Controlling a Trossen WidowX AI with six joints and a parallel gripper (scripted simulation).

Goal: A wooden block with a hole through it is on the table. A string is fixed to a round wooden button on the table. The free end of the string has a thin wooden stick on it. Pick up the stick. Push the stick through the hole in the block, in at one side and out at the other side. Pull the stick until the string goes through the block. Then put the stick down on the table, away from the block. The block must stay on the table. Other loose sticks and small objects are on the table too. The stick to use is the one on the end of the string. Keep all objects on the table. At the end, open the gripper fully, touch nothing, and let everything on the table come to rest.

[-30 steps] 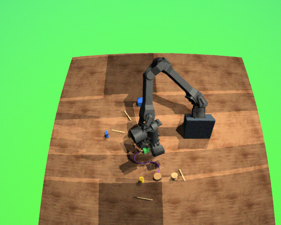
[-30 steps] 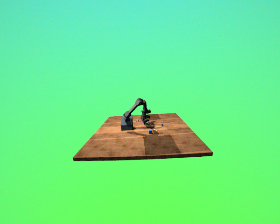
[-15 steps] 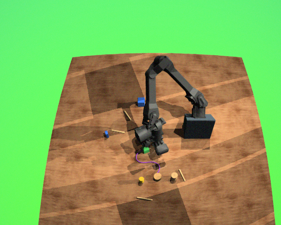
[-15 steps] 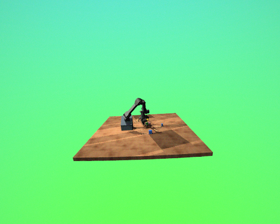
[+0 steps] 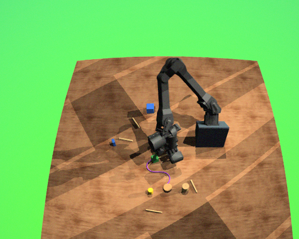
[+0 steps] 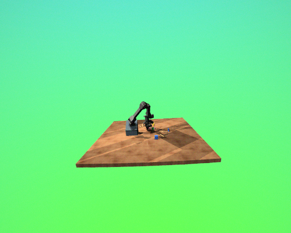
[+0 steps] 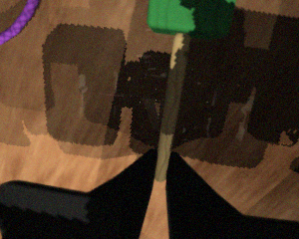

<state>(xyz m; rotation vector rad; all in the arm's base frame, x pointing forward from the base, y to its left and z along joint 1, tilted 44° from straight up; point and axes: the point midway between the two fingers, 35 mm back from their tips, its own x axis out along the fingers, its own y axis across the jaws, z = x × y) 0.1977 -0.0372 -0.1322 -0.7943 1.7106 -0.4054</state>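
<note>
Right now the green block is 8 cm ahead of my gripper tip, 2 cm to the left of it and 1 cm above it. Also, from my gripper tip: tan wooden cylinder 20 cm to the left, 6 cm behind, 1 cm above; then thin wooden stick 4 cm ahead, 1 cm to the left, 1 cm above; then round wooden button 19 cm to the left, 3 cm ahead.
</note>
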